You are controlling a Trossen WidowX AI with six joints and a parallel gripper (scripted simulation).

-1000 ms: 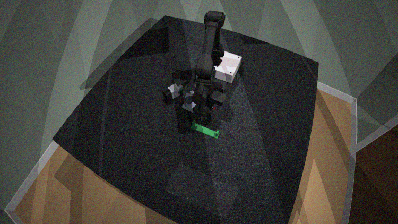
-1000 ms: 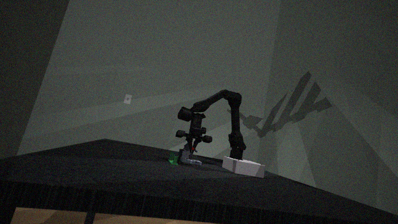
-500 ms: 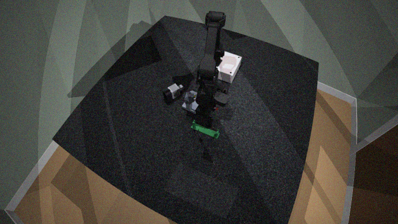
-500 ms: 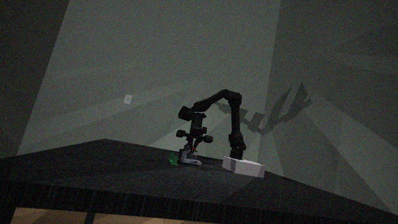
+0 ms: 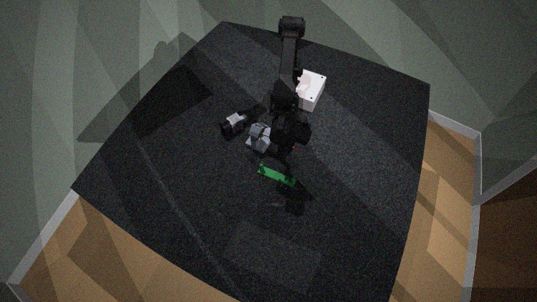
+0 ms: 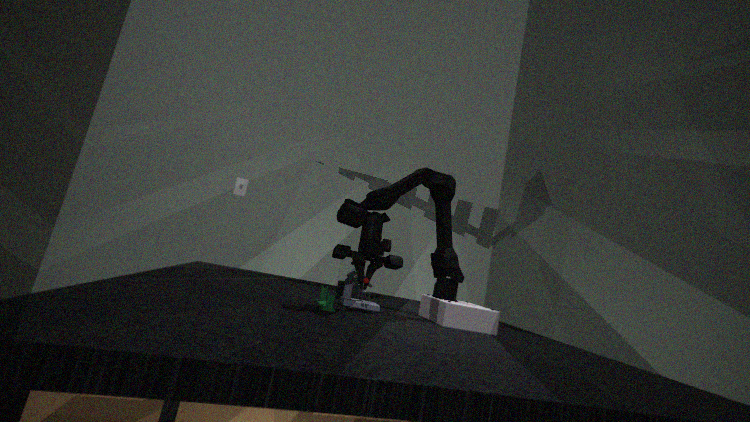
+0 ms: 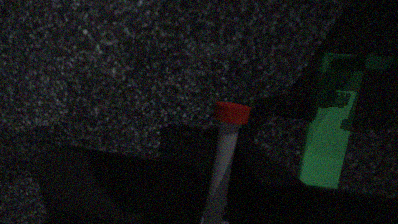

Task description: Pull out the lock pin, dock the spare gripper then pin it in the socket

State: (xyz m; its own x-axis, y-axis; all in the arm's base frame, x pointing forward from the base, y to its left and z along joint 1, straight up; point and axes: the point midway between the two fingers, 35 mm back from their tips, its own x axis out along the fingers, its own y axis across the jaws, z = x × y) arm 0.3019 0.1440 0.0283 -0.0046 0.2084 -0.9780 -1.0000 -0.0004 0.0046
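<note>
Right now the green pad is 90 mm ahead of my gripper tip, 40 mm below it and 10 mm to the right of it. The rest, counted from my gripper tip: socket (140 mm to the right, 10 mm below, 10 mm behind); spare gripper (260 mm to the right, 30 mm below, 30 mm behind).
</note>
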